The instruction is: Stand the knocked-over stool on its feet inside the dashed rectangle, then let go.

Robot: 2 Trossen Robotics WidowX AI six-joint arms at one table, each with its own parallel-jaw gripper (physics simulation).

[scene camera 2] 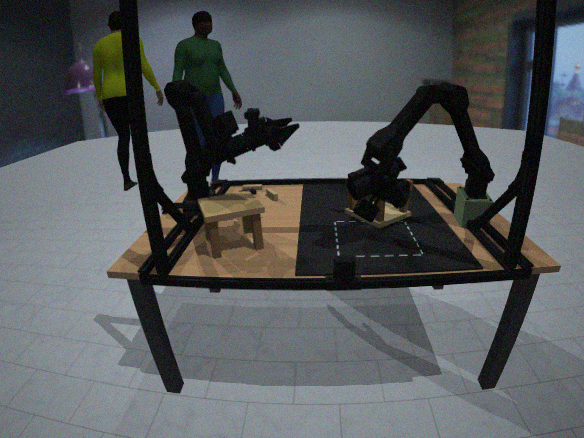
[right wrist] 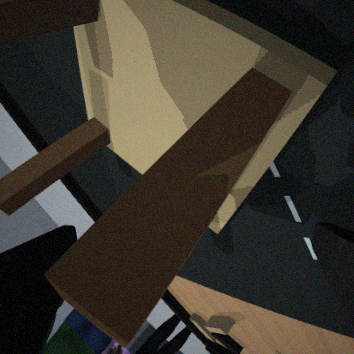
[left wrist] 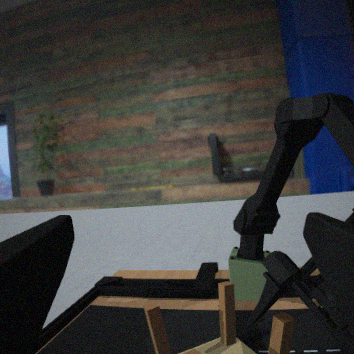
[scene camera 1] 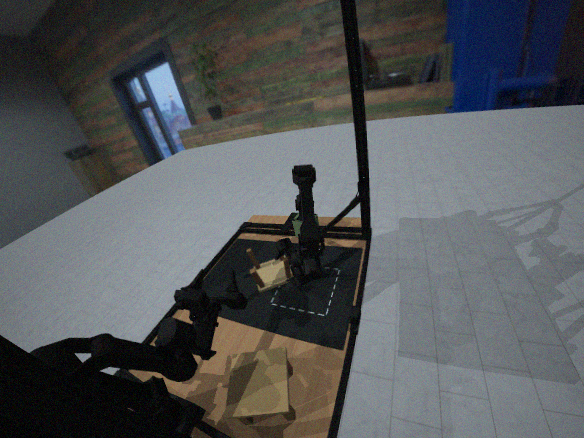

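Observation:
The knocked-over stool lies upside down on the black mat, its brown legs pointing up. It sits at the back edge of the dashed rectangle, mostly outside it. My right gripper is open, low over the stool, with one leg between its fingers but not clamped. My left gripper is open and empty, held high in the air and pointing toward the stool.
A second stool stands upright on the wooden part of the table. Small wooden pieces lie behind it. A green block carries the right arm's base. A black frame post rises at the table's edge.

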